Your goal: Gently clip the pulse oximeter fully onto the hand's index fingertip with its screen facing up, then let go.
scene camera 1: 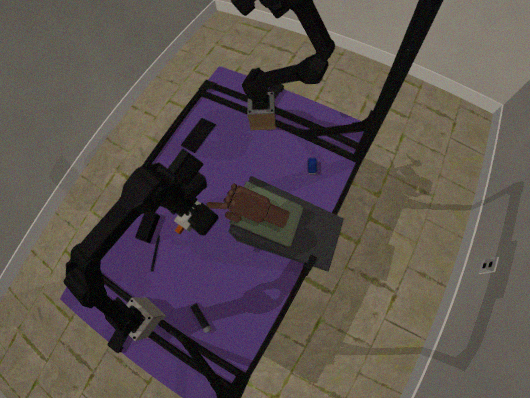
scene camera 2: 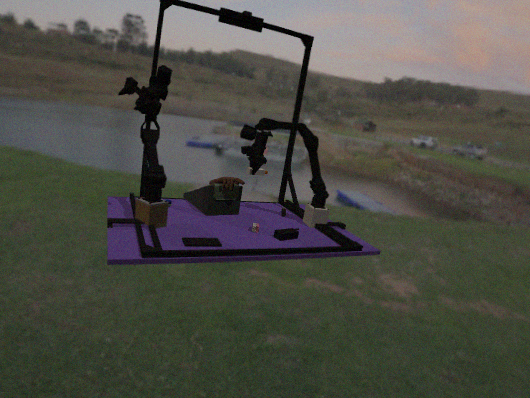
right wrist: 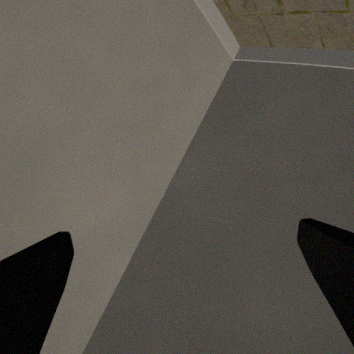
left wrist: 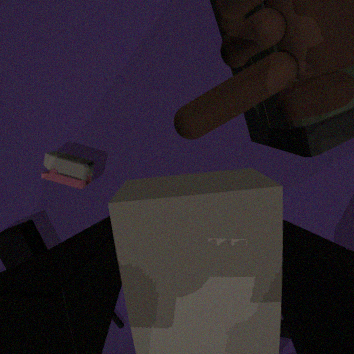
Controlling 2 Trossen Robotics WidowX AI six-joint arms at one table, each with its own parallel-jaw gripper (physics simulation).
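Frame: origin at the left arm's base, x ahead, y left, z up, level; millimetres.
Seen in the pictures: left gripper, between the fingertips: (scene camera 1: 196,209) (scene camera 2: 251,173) (left wrist: 194,223); right gripper, between the fingertips: (scene camera 2: 126,101) (right wrist: 186,236); left arm's base, origin of its link: (scene camera 1: 133,319) (scene camera 2: 317,206); right arm's base, origin of its link: (scene camera 1: 260,102) (scene camera 2: 152,200).
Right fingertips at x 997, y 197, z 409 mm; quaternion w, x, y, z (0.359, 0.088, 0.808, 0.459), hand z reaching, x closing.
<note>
Pixels of each thing's top centre, then the offset from my right fingertips to it. "spot": a spot on its surface instead.
- pulse oximeter, centre of its top: (left wrist: 207,349) (scene camera 1: 186,215) (scene camera 2: 258,168) dx -629, dy -202, dz -241 mm
- green pad, a spot on its surface: (scene camera 1: 296,220) spot: dx -430, dy -424, dz -414 mm
- small pink-and-white block, centre of its top: (left wrist: 62,171) (scene camera 2: 256,224) dx -618, dy -57, dz -483 mm
- black box, centre of its top: (left wrist: 23,269) (scene camera 1: 145,225) (scene camera 2: 287,230) dx -748, dy +14, dz -479 mm
- flat black slab, centre of its top: (scene camera 2: 202,241) (scene camera 1: 198,134) dx -341, dy +115, dz -506 mm
- thin black stick, centre of its top: (scene camera 1: 154,252) dx -802, dy -69, dz -505 mm
- dark cylinder, centre of its top: (left wrist: 287,334) (scene camera 1: 199,318) dx -870, dy -352, dz -487 mm
- blue object, centre of its top: (scene camera 1: 312,164) dx -206, dy -345, dz -482 mm
My left gripper (scene camera 1: 186,219) (scene camera 2: 257,170) (left wrist: 194,223) is shut on the pulse oximeter (scene camera 1: 183,221) (left wrist: 200,215), a whitish block with an orange end in scene camera 1. It is held in the air, apart from the index finger (scene camera 1: 216,205) (left wrist: 230,102), which points toward it from the upper right in the left wrist view. The brown hand (scene camera 1: 252,204) (scene camera 2: 227,181) (left wrist: 320,35) lies on a green pad (scene camera 1: 296,220) on a dark grey wedge (scene camera 1: 320,232) (scene camera 2: 205,197). The oximeter's screen cannot be made out. My right gripper (right wrist: 186,236) is open and empty, raised away from the table.
A small pink-and-white block (scene camera 2: 255,227) (left wrist: 68,167) lies on the purple table. Also there are a black box (scene camera 1: 148,227) (scene camera 2: 286,234), a flat black slab (scene camera 1: 199,135) (scene camera 2: 201,242), a thin black stick (scene camera 1: 156,253), a dark cylinder (scene camera 1: 200,316) and a blue object (scene camera 1: 312,165).
</note>
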